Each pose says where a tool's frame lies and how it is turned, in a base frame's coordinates. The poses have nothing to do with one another.
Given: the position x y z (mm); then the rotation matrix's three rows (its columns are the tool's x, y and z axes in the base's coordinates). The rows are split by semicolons.
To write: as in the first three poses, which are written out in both.
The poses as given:
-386 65 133; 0.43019 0.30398 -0.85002; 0.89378 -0.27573 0.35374; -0.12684 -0.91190 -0.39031
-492 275 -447; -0.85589 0.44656 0.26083; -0.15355 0.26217 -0.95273; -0.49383 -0.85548 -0.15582
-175 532 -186; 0.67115 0.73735 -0.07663; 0.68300 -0.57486 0.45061; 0.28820 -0.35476 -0.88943
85 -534 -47; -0.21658 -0.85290 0.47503; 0.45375 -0.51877 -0.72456; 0.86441 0.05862 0.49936
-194 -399 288; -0.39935 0.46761 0.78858; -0.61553 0.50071 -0.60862; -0.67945 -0.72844 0.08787
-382 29 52; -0.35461 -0.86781 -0.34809; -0.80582 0.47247 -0.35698; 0.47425 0.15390 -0.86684
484 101 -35; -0.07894 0.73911 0.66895; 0.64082 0.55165 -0.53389; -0.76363 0.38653 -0.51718
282 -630 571; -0.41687 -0.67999 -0.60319; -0.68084 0.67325 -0.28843; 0.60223 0.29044 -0.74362
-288 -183 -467; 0.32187 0.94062 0.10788; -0.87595 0.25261 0.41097; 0.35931 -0.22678 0.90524
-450 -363 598; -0.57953 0.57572 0.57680; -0.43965 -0.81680 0.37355; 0.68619 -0.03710 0.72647
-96 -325 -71; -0.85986 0.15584 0.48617; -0.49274 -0.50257 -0.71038; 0.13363 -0.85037 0.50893
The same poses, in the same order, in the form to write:
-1.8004 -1.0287 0.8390 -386 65 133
0.2645 2.0526 -1.6322 -492 275 -447
-2.4391 -1.1049 -0.1646 -175 532 -186
1.1142 -0.5540 1.8590 85 -534 -47
-0.1303 1.5964 -1.1779 -194 -399 288
1.3878 -2.2338 0.1684 -382 29 52
1.1442 1.7809 -0.1222 484 101 -35
1.0430 -2.1718 -0.0015 282 -630 571
-0.4364 -0.1720 -1.2430 -288 -183 -467
-0.9546 -0.2543 -2.3604 -450 -363 598
-0.5136 1.2933 -2.3794 -96 -325 -71

